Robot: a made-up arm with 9 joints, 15 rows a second.
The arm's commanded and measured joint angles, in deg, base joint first. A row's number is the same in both.
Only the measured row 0 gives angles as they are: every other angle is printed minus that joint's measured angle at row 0.
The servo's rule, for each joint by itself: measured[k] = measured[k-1] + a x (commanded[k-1-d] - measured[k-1]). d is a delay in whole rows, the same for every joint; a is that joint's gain. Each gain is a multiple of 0.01, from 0.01 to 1. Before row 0 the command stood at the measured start. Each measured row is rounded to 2 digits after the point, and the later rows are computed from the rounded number. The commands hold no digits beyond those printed.
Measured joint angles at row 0:
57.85, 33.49, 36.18, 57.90, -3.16, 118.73, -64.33, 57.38, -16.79
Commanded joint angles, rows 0 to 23:
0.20, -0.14, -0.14, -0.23, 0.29, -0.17, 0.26, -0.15, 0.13
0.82, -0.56, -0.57, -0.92, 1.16, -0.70, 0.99, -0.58, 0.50
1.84, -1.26, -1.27, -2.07, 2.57, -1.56, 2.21, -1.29, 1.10
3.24, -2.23, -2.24, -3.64, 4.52, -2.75, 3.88, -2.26, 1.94
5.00, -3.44, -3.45, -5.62, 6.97, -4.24, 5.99, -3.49, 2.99
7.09, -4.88, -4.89, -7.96, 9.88, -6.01, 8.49, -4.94, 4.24
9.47, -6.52, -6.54, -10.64, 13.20, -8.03, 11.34, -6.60, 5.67
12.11, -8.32, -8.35, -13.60, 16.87, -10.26, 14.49, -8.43, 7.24
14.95, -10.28, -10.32, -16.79, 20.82, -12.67, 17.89, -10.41, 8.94
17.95, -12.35, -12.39, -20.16, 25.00, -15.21, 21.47, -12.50, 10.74
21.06, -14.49, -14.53, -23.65, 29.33, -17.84, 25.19, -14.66, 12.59
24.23, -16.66, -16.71, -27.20, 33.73, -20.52, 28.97, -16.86, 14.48
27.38, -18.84, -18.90, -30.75, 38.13, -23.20, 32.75, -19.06, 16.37
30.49, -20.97, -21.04, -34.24, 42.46, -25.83, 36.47, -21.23, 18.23
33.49, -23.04, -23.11, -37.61, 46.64, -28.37, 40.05, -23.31, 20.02
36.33, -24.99, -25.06, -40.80, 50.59, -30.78, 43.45, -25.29, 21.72
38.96, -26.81, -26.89, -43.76, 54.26, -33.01, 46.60, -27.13, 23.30
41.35, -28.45, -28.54, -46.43, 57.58, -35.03, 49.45, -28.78, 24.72
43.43, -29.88, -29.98, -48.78, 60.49, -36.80, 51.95, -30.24, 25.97
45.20, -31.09, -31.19, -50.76, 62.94, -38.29, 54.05, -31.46, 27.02
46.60, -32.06, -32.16, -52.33, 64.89, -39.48, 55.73, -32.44, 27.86
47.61, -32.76, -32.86, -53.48, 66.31, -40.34, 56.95, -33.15, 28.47
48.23, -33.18, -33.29, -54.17, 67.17, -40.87, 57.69, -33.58, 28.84
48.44, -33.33, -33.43, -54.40, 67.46, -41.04, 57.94, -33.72, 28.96
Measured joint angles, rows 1 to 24:
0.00, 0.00, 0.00, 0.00, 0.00, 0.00, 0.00, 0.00, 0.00
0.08, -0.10, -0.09, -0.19, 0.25, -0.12, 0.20, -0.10, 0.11
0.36, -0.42, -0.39, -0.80, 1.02, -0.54, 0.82, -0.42, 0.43
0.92, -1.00, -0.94, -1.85, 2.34, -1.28, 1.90, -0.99, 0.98
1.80, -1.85, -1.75, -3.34, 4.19, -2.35, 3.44, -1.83, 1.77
3.02, -2.95, -2.80, -5.23, 6.55, -3.73, 5.43, -2.93, 2.77
4.57, -4.28, -4.10, -7.50, 9.38, -5.39, 7.82, -4.26, 3.98
6.43, -5.83, -5.61, -10.11, 12.63, -7.32, 10.57, -5.80, 5.37
8.59, -7.55, -7.31, -13.01, 16.23, -9.47, 13.63, -7.54, 6.90
11.01, -9.43, -9.18, -16.15, 20.13, -11.81, 16.95, -9.43, 8.57
13.65, -11.44, -11.17, -19.48, 24.27, -14.29, 20.48, -11.46, 10.35
16.47, -13.54, -13.25, -22.94, 28.57, -16.88, 24.15, -13.57, 12.19
19.42, -15.69, -15.40, -26.48, 32.96, -19.54, 27.91, -15.74, 14.07
22.44, -17.86, -17.57, -30.02, 37.35, -22.21, 31.69, -17.93, 15.96
25.50, -20.01, -19.72, -33.52, 41.69, -24.85, 35.42, -20.11, 17.82
28.54, -22.10, -21.82, -36.91, 45.90, -27.42, 39.03, -22.22, 19.62
31.50, -24.09, -23.83, -40.14, 49.89, -29.87, 42.48, -24.25, 21.34
34.33, -25.97, -25.73, -43.14, 53.60, -32.16, 45.69, -26.15, 22.95
37.00, -27.68, -27.47, -45.87, 56.98, -34.26, 48.62, -27.89, 24.40
39.44, -29.20, -29.03, -48.29, 59.96, -36.11, 51.22, -29.44, 25.69
41.63, -30.50, -30.37, -50.34, 62.49, -37.70, 53.43, -30.77, 26.78
43.52, -31.58, -31.48, -51.99, 64.53, -39.00, 55.22, -31.87, 27.67
45.07, -32.39, -32.34, -53.23, 66.04, -39.98, 56.57, -32.71, 28.33
46.27, -32.94, -32.93, -54.01, 67.00, -40.63, 57.44, -33.28, 28.75
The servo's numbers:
d 1
a 0.38 0.69 0.62 0.83 0.85 0.73 0.78 0.66 0.82

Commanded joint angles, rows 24 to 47:
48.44, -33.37, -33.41, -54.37, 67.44, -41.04, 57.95, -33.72, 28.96
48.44, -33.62, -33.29, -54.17, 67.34, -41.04, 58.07, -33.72, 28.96
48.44, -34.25, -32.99, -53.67, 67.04, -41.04, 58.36, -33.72, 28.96
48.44, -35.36, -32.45, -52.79, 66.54, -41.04, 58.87, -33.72, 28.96
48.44, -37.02, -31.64, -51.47, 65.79, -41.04, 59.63, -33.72, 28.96
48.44, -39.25, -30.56, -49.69, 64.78, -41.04, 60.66, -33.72, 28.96
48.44, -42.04, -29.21, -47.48, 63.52, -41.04, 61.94, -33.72, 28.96
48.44, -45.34, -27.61, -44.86, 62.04, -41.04, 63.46, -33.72, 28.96
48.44, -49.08, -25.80, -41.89, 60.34, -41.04, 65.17, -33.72, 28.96
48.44, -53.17, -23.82, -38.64, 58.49, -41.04, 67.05, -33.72, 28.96
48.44, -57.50, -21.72, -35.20, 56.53, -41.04, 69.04, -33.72, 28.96
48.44, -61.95, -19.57, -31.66, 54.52, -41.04, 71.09, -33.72, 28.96
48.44, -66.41, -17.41, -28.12, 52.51, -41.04, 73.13, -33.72, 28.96
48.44, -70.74, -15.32, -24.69, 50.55, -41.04, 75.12, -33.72, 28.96
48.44, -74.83, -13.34, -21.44, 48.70, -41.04, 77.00, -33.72, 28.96
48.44, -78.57, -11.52, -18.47, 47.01, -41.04, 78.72, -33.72, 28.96
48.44, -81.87, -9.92, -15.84, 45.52, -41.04, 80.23, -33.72, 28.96
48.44, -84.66, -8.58, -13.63, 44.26, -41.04, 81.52, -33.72, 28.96
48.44, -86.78, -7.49, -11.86, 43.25, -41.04, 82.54, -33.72, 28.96
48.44, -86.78, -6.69, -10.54, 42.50, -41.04, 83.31, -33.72, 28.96
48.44, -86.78, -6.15, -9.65, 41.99, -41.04, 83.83, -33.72, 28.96
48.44, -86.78, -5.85, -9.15, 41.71, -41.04, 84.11, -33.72, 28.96
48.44, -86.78, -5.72, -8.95, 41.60, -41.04, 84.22, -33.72, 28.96
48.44, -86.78, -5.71, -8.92, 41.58, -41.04, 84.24, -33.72, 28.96
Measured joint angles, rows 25 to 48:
47.09, -33.21, -33.24, -54.33, 67.39, -40.93, 57.83, -33.57, 28.92
47.60, -33.32, -33.35, -54.36, 67.43, -41.01, 57.92, -33.67, 28.95
47.92, -33.53, -33.31, -54.20, 67.35, -41.03, 58.04, -33.70, 28.96
48.12, -34.03, -33.11, -53.76, 67.09, -41.04, 58.29, -33.71, 28.96
48.24, -34.95, -32.70, -52.95, 66.62, -41.04, 58.74, -33.72, 28.96
48.32, -36.38, -32.04, -51.72, 65.91, -41.04, 59.43, -33.72, 28.96
48.37, -38.36, -31.12, -50.04, 64.95, -41.04, 60.39, -33.72, 28.96
48.40, -40.90, -29.94, -47.92, 63.73, -41.04, 61.60, -33.72, 28.96
48.42, -43.96, -28.50, -45.38, 62.29, -41.04, 63.05, -33.72, 28.96
48.43, -47.49, -26.83, -42.48, 60.63, -41.04, 64.70, -33.72, 28.96
48.43, -51.41, -24.96, -39.29, 58.81, -41.04, 66.53, -33.72, 28.96
48.43, -55.61, -22.95, -35.90, 56.87, -41.04, 68.49, -33.72, 28.96
48.43, -59.98, -20.85, -32.38, 54.87, -41.04, 70.52, -33.72, 28.96
48.43, -64.42, -18.72, -28.84, 52.86, -41.04, 72.56, -33.72, 28.96
48.43, -68.78, -16.61, -25.40, 50.90, -41.04, 74.56, -33.72, 28.96
48.43, -72.95, -14.58, -22.11, 49.03, -41.04, 76.46, -33.72, 28.96
48.43, -76.83, -12.68, -19.09, 47.31, -41.04, 78.22, -33.72, 28.96
48.43, -80.31, -10.97, -16.39, 45.79, -41.04, 79.79, -33.72, 28.96
48.43, -83.31, -9.49, -14.10, 44.49, -41.04, 81.14, -33.72, 28.96
48.43, -85.70, -8.25, -12.24, 43.44, -41.04, 82.23, -33.72, 28.96
48.43, -86.45, -7.28, -10.83, 42.64, -41.04, 83.07, -33.72, 28.96
48.43, -86.68, -6.58, -9.85, 42.09, -41.04, 83.66, -33.72, 28.96
48.43, -86.75, -6.13, -9.27, 41.77, -41.04, 84.01, -33.72, 28.96
48.43, -86.77, -5.88, -9.00, 41.63, -41.04, 84.17, -33.72, 28.96

